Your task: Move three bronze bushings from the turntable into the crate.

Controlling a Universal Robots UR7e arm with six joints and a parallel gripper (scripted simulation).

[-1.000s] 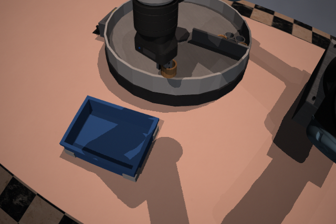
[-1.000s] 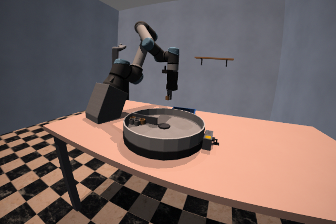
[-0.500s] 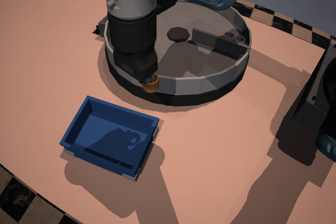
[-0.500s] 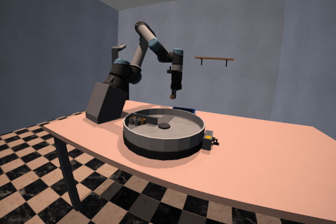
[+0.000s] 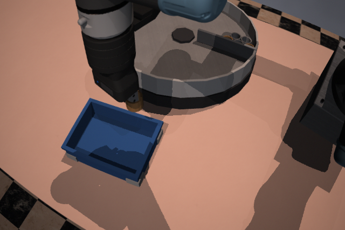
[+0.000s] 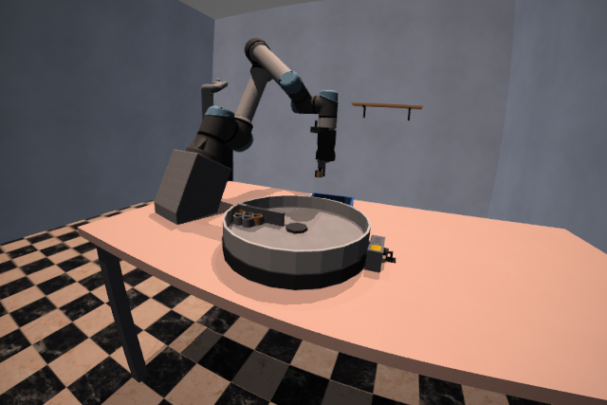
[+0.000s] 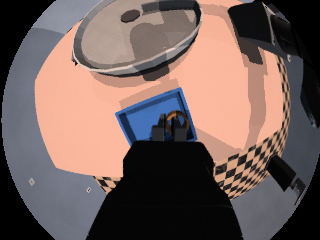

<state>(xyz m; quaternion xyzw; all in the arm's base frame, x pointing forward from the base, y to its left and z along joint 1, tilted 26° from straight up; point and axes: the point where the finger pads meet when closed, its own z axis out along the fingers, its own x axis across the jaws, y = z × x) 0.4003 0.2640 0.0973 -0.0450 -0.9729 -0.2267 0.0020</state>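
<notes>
My hand is 3 cm short of the blue crate, 4 cm to the right of it and 15 cm above it. The rest, counted from my hand: grey turntable (9 cm ahead, 31 cm to the right, 12 cm below).
</notes>
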